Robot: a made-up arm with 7 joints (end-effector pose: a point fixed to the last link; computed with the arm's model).
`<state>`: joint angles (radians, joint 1 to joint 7).
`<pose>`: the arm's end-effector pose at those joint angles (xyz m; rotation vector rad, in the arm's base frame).
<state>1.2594 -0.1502 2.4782 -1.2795 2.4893 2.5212 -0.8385</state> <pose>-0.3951 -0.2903 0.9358 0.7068 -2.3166 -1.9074</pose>
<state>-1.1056 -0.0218 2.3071 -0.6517 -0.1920 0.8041 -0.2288</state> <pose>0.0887 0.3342 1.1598 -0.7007 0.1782 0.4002</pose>
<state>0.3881 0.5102 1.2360 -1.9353 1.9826 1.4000 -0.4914</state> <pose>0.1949 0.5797 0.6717 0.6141 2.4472 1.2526</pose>
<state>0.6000 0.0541 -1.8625 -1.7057 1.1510 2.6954 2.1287</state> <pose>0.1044 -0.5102 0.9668 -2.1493 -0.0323 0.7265</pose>
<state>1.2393 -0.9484 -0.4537 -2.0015 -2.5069 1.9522 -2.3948</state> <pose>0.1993 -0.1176 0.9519 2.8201 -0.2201 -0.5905</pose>
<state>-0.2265 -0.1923 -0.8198 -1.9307 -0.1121 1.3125 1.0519</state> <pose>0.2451 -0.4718 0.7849 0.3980 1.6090 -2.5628</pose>
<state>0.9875 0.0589 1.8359 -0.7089 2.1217 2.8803 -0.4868</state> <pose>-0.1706 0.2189 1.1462 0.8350 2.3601 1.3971</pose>
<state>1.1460 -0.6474 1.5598 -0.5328 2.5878 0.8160 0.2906</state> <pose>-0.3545 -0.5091 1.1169 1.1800 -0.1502 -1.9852</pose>
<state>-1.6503 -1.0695 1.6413 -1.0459 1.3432 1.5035 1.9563</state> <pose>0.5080 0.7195 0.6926 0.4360 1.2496 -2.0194</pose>
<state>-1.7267 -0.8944 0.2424 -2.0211 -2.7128 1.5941 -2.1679</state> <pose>0.1060 -0.0282 0.9929 0.3493 -2.6960 -0.1548</pose>
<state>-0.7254 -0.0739 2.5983 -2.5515 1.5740 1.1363 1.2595</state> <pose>-0.2241 0.3416 0.5176 -2.0558 1.7477 -0.8568</pose>
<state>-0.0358 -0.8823 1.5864 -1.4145 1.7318 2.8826 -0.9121</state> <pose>-0.4222 0.3851 0.8334 0.6679 -0.2660 1.0165</pose>
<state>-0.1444 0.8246 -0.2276 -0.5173 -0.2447 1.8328 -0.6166</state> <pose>0.8794 -0.1861 0.7746 -0.8829 0.1783 -0.6613</pose>
